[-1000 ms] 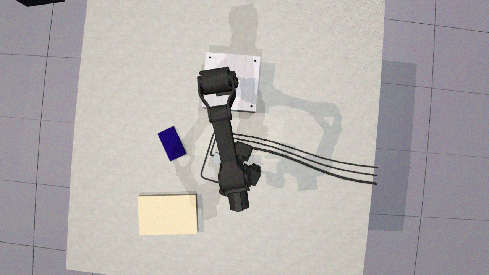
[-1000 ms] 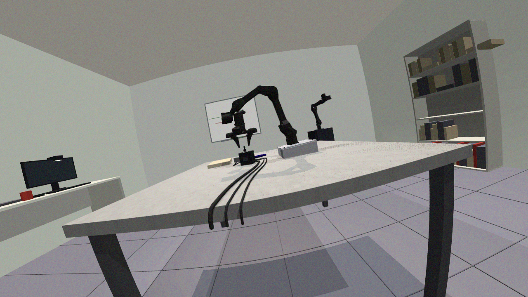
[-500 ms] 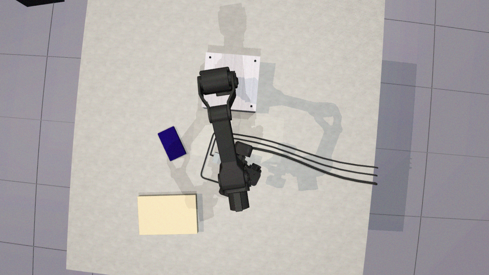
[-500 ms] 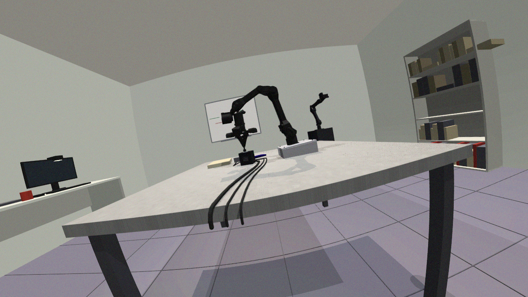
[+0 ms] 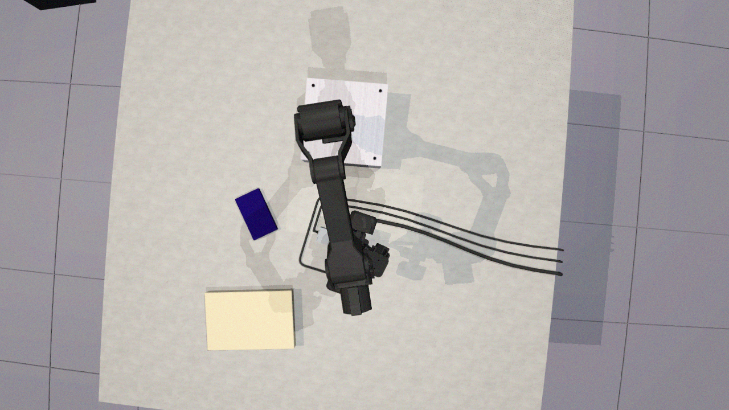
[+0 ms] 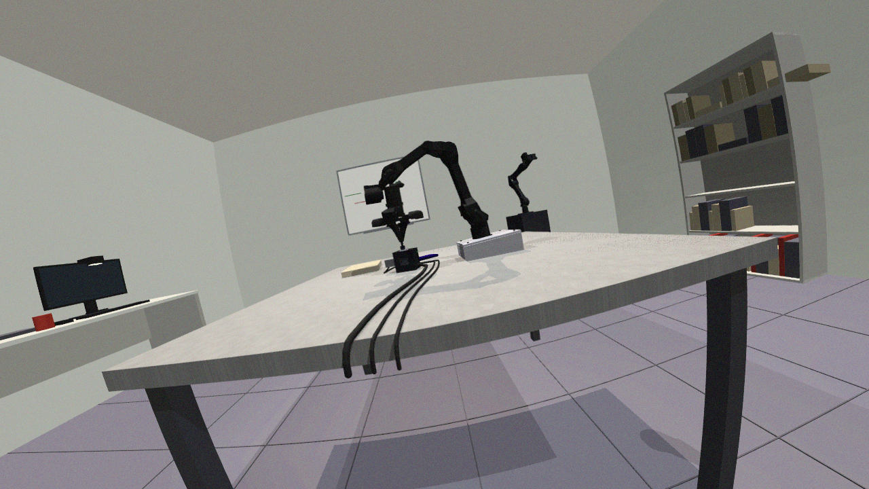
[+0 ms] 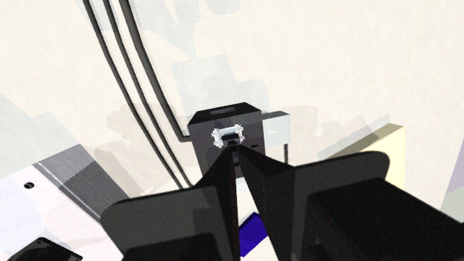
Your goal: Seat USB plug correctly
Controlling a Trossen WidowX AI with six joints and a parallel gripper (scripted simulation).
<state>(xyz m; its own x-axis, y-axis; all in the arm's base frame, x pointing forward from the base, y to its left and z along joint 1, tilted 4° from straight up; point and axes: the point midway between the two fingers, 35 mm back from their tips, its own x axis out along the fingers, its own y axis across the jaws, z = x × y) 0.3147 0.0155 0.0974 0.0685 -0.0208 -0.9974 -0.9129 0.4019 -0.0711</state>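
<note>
Now: gripper tip 4 cm above the USB socket. From my gripper tip the other things lie so: USB plug: 2 cm below; then flat blue object: 27 cm to the right, 11 cm behind, 10 cm below; then pad: 31 cm to the right, 19 cm ahead, 10 cm below.
</note>
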